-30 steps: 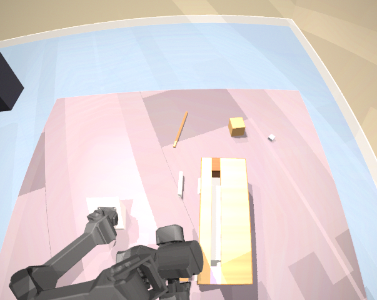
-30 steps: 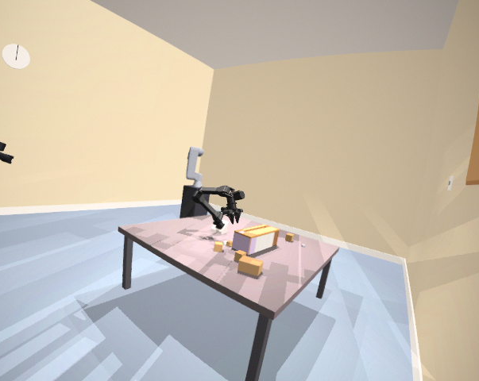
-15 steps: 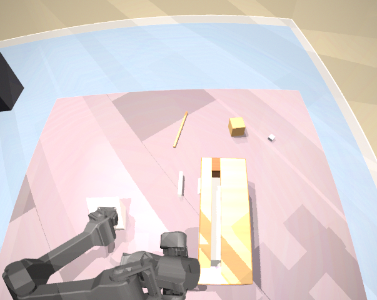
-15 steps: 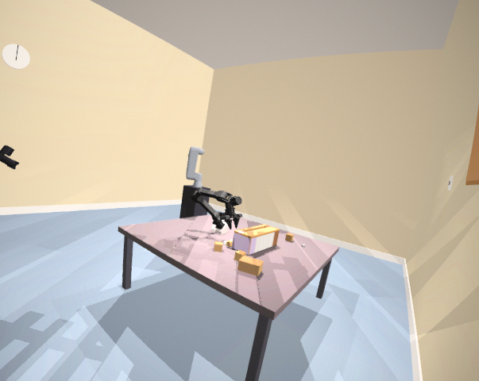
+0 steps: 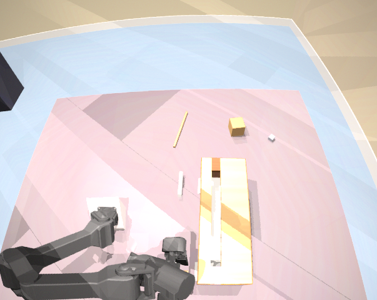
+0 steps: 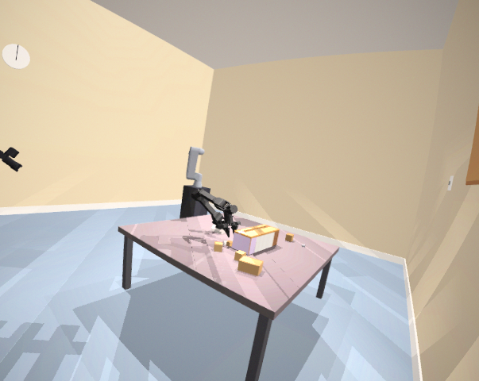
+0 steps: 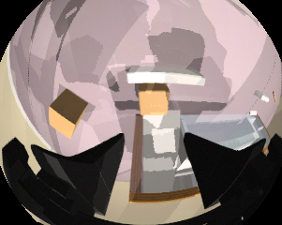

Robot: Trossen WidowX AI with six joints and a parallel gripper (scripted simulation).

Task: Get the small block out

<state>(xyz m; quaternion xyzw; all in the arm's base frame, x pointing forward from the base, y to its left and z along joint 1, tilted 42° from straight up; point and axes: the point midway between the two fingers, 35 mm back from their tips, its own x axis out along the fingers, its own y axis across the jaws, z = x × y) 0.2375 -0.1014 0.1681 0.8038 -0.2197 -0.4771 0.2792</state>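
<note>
My gripper tip is now 10 mm past the orange block and 50 mm above it. The rest, counted from my gripper tip: thin wooden stick (10 mm behind, 580 mm to the left, 70 mm below).
</note>
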